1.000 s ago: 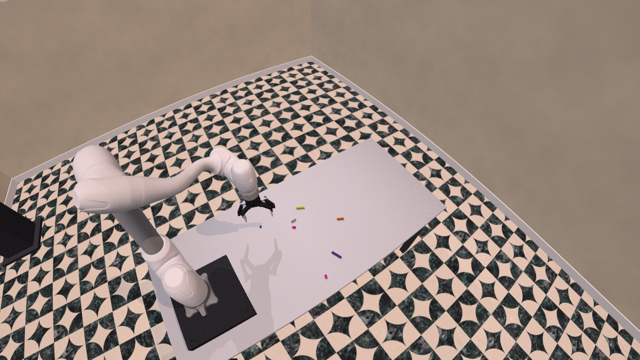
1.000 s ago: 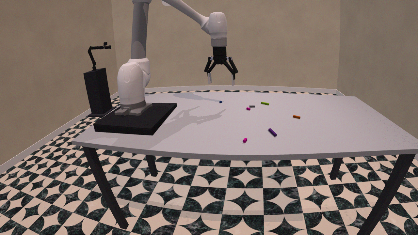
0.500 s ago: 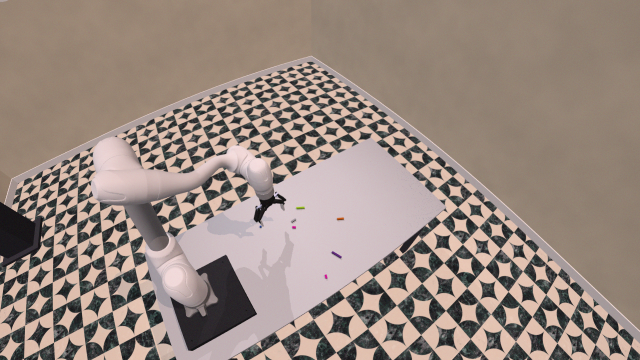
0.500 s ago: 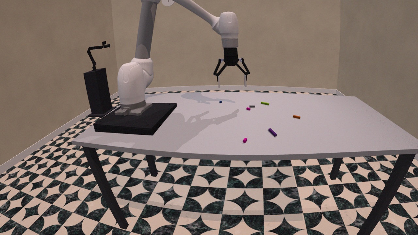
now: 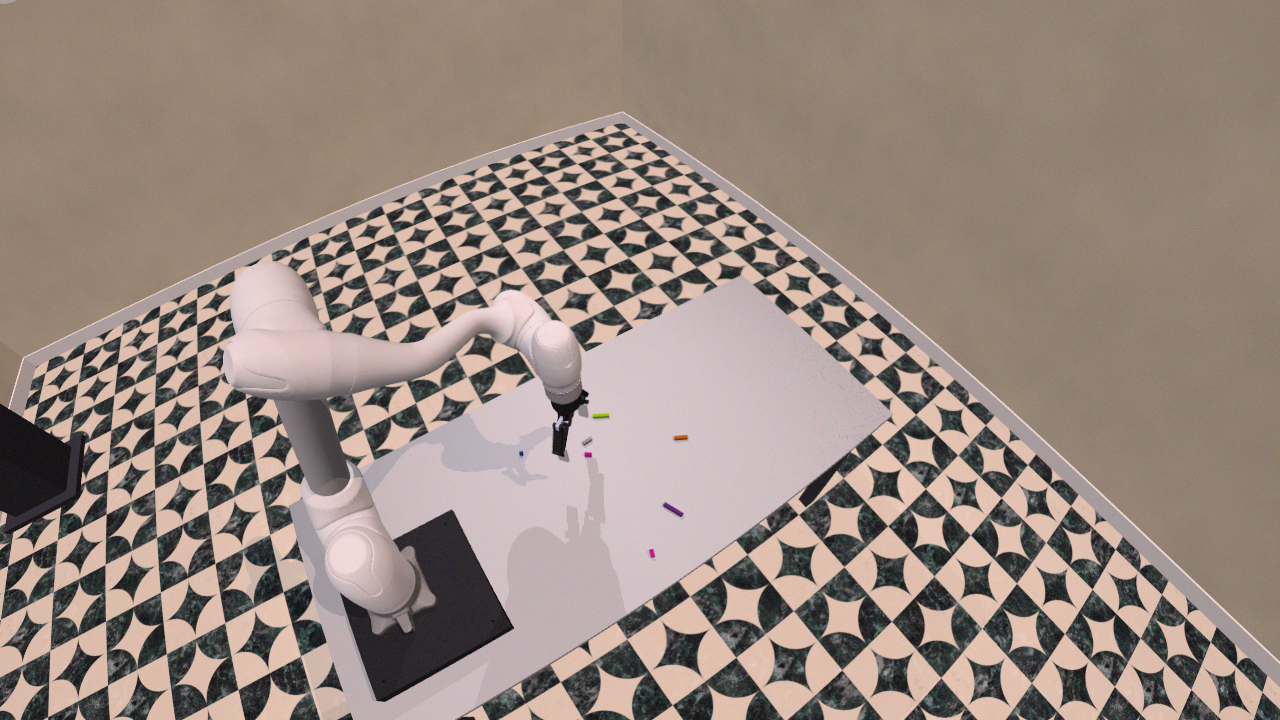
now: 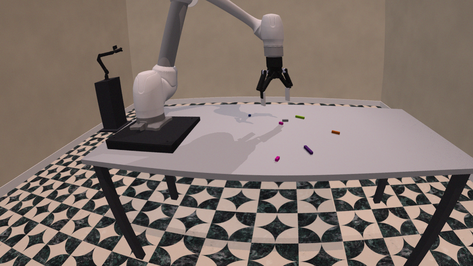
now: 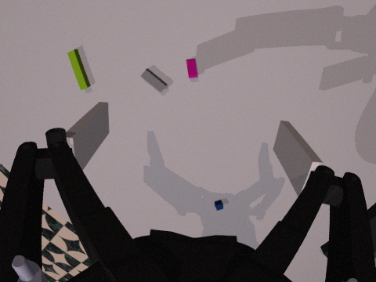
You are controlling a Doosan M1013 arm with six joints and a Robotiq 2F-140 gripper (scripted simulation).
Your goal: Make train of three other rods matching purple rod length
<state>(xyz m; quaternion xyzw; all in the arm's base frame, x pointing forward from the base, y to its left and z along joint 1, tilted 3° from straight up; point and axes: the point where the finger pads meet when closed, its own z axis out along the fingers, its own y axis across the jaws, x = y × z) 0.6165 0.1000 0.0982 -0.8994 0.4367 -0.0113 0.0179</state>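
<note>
Now: hand 100 mm above the grey rod, 50 mm short of it and 20 mm to the right of it. The rest, counted from my hand: lime rod 130 mm ahead, 100 mm below, 70 mm to the left; small blue rod 140 mm behind, 100 mm below, 90 mm to the left; orange rod 280 mm ahead, 130 mm to the right, 100 mm below.
</note>
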